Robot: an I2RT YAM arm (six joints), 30 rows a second.
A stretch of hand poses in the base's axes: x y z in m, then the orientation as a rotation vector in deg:
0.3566, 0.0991, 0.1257, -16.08, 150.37, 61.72
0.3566, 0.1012, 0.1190, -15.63, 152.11, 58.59
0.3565, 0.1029, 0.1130, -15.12, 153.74, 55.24
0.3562, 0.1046, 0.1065, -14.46, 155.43, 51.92
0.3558, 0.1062, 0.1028, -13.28, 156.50, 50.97
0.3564, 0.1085, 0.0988, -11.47, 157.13, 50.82
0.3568, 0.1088, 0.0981, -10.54, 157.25, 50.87
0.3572, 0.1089, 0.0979, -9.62, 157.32, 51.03
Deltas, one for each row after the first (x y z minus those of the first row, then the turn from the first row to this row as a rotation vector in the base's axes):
0.0000, 0.0021, -0.0067, -2.42, 0.42, -0.57
-0.0001, 0.0038, -0.0127, -4.92, 0.75, -1.24
-0.0004, 0.0055, -0.0192, -7.41, 1.24, -1.94
-0.0008, 0.0071, -0.0229, -8.20, 2.10, -2.63
-0.0002, 0.0094, -0.0269, -8.30, 2.96, -3.67
0.0002, 0.0097, -0.0276, -8.21, 3.27, -4.24
0.0006, 0.0098, -0.0278, -8.04, 3.57, -4.78

